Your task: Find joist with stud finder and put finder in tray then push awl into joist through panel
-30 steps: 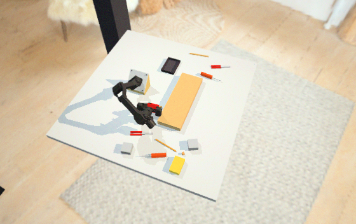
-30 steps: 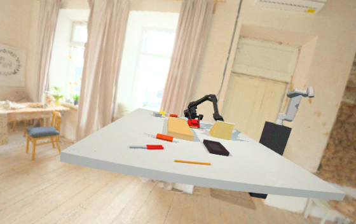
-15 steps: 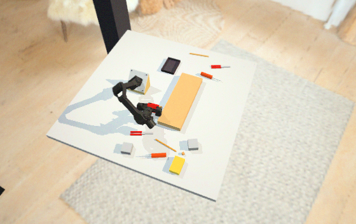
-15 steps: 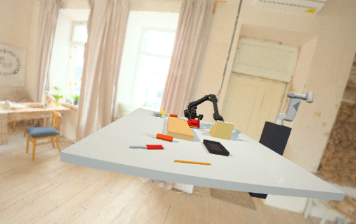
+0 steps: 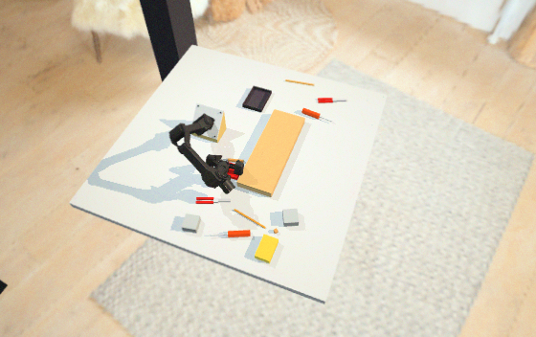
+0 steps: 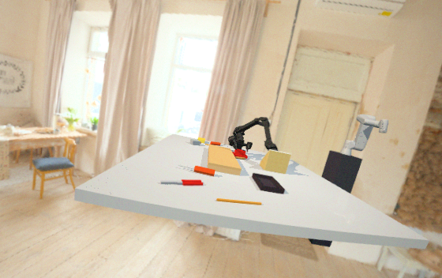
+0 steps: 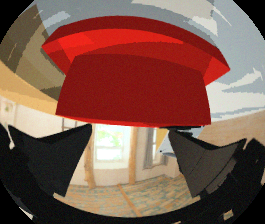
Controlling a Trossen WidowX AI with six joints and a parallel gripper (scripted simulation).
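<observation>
The stud finder lies 40 mm to the right of my gripper tip, 20 mm below it and 10 mm behind it. Also, from my gripper tip: dark tray: 470 mm to the left, 100 mm behind, 50 mm below; then yellow block: 370 mm ahead, 330 mm to the right, 50 mm below.
</observation>
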